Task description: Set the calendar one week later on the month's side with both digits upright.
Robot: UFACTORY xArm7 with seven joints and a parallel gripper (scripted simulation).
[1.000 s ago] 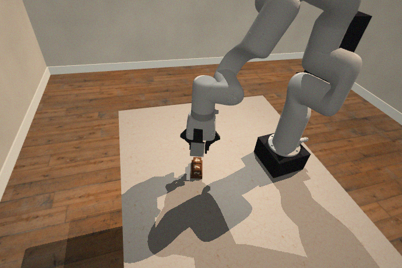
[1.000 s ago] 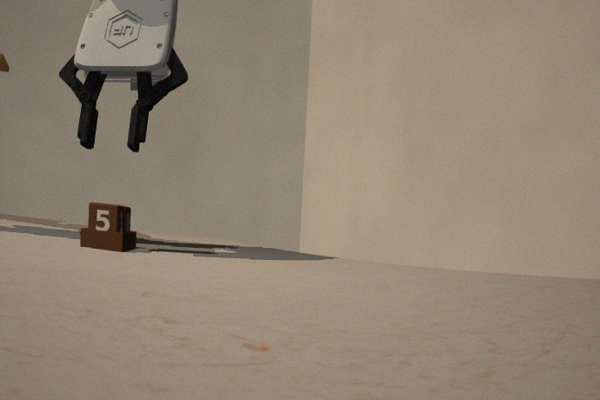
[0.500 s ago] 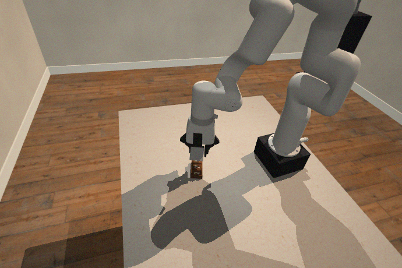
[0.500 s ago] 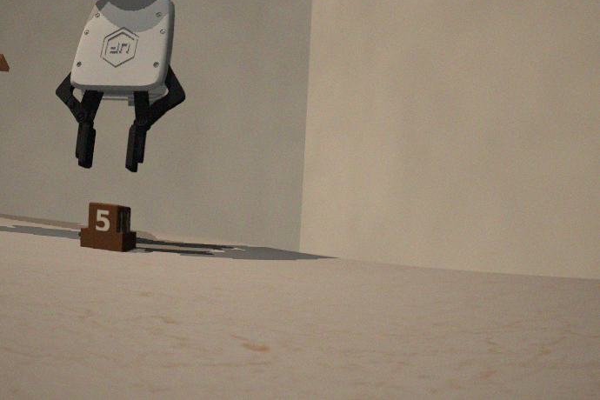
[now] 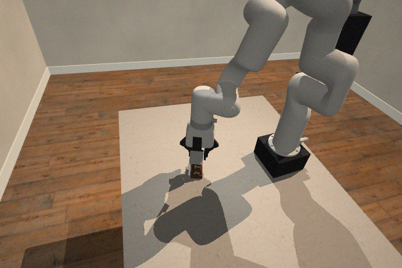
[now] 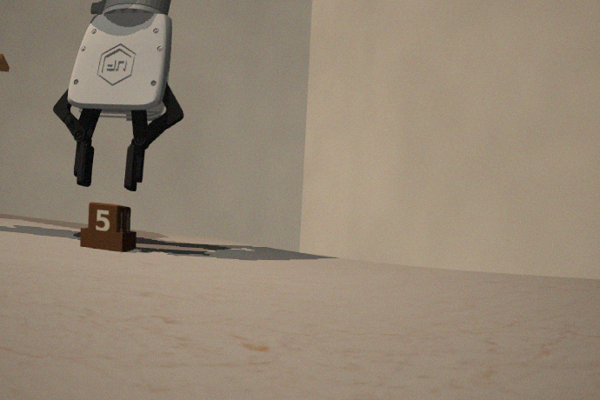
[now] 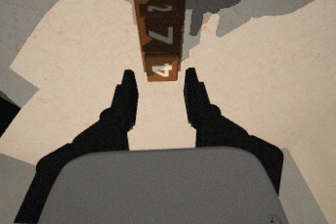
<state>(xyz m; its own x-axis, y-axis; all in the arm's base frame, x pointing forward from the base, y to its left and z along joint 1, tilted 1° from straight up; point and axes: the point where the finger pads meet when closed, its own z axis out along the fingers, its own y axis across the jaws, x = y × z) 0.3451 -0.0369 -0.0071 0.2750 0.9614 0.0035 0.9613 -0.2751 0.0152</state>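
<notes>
My hand is 7 cm above the brown calendar tray, 2 cm to the right of it and 1 cm short of it.
</notes>
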